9 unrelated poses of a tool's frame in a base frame.
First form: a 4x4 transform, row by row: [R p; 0 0 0 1], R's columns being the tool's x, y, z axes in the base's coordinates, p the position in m. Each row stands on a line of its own.
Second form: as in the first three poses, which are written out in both.
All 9 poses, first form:
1:
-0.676 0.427 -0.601 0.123
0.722 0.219 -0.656 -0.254
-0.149 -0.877 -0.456 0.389
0 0 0 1
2:
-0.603 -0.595 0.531 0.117
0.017 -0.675 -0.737 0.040
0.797 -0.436 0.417 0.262
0 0 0 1
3:
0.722 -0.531 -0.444 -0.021
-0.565 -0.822 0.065 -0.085
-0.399 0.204 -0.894 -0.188
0 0 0 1
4:
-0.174 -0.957 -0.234 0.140
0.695 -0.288 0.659 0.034
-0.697 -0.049 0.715 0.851
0 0 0 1
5:
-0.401 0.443 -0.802 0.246
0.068 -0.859 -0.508 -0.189
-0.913 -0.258 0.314 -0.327
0 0 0 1
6:
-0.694 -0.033 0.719 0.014
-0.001 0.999 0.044 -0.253
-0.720 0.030 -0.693 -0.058
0 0 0 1
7:
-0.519 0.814 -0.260 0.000
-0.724 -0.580 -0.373 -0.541
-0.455 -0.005 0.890 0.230
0 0 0 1
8:
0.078 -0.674 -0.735 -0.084
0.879 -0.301 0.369 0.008
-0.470 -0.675 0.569 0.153
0 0 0 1
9:
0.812 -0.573 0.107 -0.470
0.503 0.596 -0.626 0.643
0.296 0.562 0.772 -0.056
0 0 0 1
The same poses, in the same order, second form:
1: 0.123 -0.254 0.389 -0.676 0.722 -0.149 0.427 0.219 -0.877
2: 0.117 0.040 0.262 -0.603 0.017 0.797 -0.595 -0.675 -0.436
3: -0.021 -0.085 -0.188 0.722 -0.565 -0.399 -0.531 -0.822 0.204
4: 0.140 0.034 0.851 -0.174 0.695 -0.697 -0.957 -0.288 -0.049
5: 0.246 -0.189 -0.327 -0.401 0.068 -0.913 0.443 -0.859 -0.258
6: 0.014 -0.253 -0.058 -0.694 -0.001 -0.720 -0.033 0.999 0.030
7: 0.000 -0.541 0.230 -0.519 -0.724 -0.455 0.814 -0.580 -0.005
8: -0.084 0.008 0.153 0.078 0.879 -0.470 -0.674 -0.301 -0.675
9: -0.470 0.643 -0.056 0.812 0.503 0.296 -0.573 0.596 0.562
